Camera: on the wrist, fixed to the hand. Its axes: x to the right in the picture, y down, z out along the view.
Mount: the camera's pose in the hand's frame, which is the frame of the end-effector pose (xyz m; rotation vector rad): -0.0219 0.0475 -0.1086 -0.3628 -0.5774 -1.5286
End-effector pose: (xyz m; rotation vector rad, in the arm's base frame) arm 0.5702 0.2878 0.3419 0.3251 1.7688 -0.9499
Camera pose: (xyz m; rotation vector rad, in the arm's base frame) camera 0.5358 0.4026 0.3544 -1.5892 1.3757 -1.4336
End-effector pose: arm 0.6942 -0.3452 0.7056 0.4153 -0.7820 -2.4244
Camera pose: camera 0.7790 -0.4123 0.6522 -0.0617 0.0384 2.1469
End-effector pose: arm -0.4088 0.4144 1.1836 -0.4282 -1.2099 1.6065
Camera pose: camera -0.3418 0.4505 1.0901 0.7078 -1.5918 0.1423
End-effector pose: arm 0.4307 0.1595 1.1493 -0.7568 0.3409 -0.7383
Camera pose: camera 0.3809 0.1447 1.0405 -1.5199 -0.7812 -1.8255
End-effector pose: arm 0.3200 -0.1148 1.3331 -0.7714 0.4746 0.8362
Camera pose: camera 0.2603 -0.1879 1.2581 -0.9060 -0.7870 -0.3466
